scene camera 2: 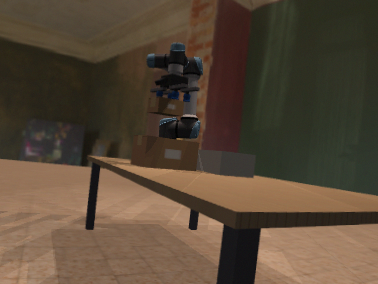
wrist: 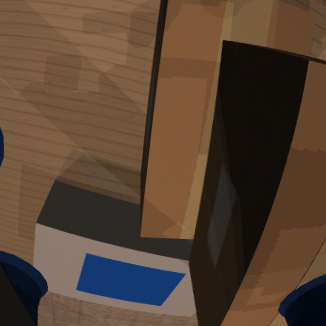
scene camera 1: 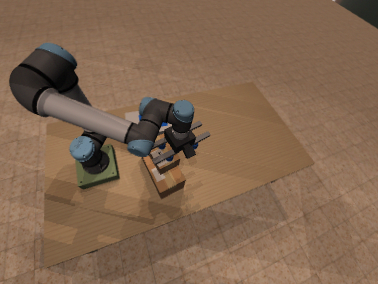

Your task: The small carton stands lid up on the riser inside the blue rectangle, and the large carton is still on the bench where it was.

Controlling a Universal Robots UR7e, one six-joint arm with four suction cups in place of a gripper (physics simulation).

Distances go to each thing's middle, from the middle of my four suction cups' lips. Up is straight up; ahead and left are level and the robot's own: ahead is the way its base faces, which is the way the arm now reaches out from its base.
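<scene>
Grey riser [scene camera 2: 225, 163]: 30 cm below my suction cup, 35 cm to the left of it, 9 cm behind it. Large carton [scene camera 2: 148, 151]: 28 cm below the suction cup, 2 cm to the left of it, 9 cm behind it. Small carton [wrist: 251, 246]: 4 cm below the suction cup, 1 cm to the right of it, 8 cm behind it.
</scene>
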